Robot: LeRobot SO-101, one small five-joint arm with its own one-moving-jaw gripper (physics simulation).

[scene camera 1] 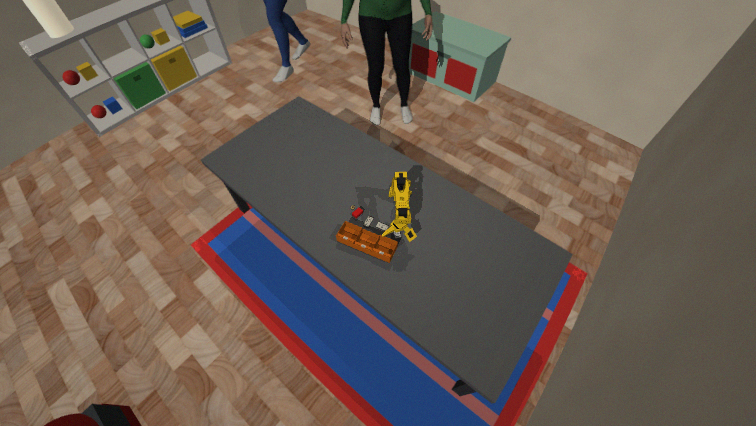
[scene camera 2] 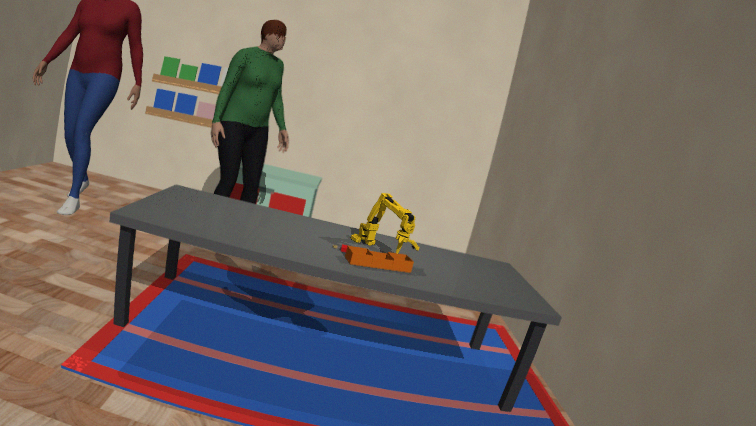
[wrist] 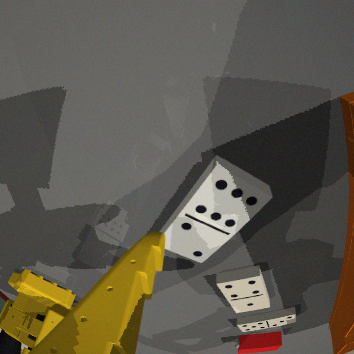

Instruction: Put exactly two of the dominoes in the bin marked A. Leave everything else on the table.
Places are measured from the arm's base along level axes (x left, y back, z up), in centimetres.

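Pixels of known places: hand, tool point: (scene camera 1: 401,229) (scene camera 2: 397,252) (wrist: 163,246); arm's base, link origin: (scene camera 2: 362,242) (wrist: 69,301).
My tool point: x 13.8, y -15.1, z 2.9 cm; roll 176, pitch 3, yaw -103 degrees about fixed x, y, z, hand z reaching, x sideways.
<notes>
For each thing: its top centre in the pictures, then the offset to it from my tool point. Level surfaces: height alone.
- nearest domino, top centre: (wrist: 207,224) (scene camera 1: 396,232) dx -1.4, dy -1.1, dz -2.2 cm
- middle domino, top centre: (wrist: 246,297) (scene camera 1: 382,226) dx -8.5, dy -2.7, dz -2.2 cm
- farther domino, top centre: (wrist: 267,324) (scene camera 1: 368,221) dx -14.9, dy -4.7, dz -2.2 cm
- orange box, top centre: (scene camera 2: 380,253) (scene camera 1: 366,238) dx -8.1, dy -13.7, dz +1.7 cm
- red block, top centre: (wrist: 257,349) (scene camera 2: 345,246) (scene camera 1: 357,211) dx -21.8, dy -4.4, dz -1.1 cm
- small brass-coloured thing, top centre: (scene camera 2: 335,245) (scene camera 1: 352,207) dx -25.8, dy -3.4, dz -2.1 cm
- dark grey table, surface height: dz -2.9 cm
Three white dominoes lie flat on the table. The nearest domino (scene camera 1: 397,233) (wrist: 212,217), with six and two pips, lies beside the jaws. A middle domino (scene camera 1: 381,226) (wrist: 245,292) and a farther domino (scene camera 1: 368,220) (wrist: 267,320) lie in a row beyond it. An orange box (scene camera 1: 353,245) (scene camera 2: 370,259) (wrist: 342,310) has three compartments with small white labels; their letters are too small to read. My gripper (scene camera 1: 396,236) (scene camera 2: 407,250) (wrist: 159,240) is fully open and empty. Its notched jaw's tip appears at the nearest domino's lower left corner in the wrist view; contact cannot be told.
A red block (scene camera 1: 358,211) (scene camera 2: 344,248) (wrist: 260,342) lies past the farther domino, near the box's left end. A small brass-coloured thing (scene camera 1: 352,207) (scene camera 2: 334,246) lies beside it. The box's long wall runs close alongside the dominoes. All stand on the dark grey table (scene camera 1: 449,306) (scene camera 2: 238,227).
</notes>
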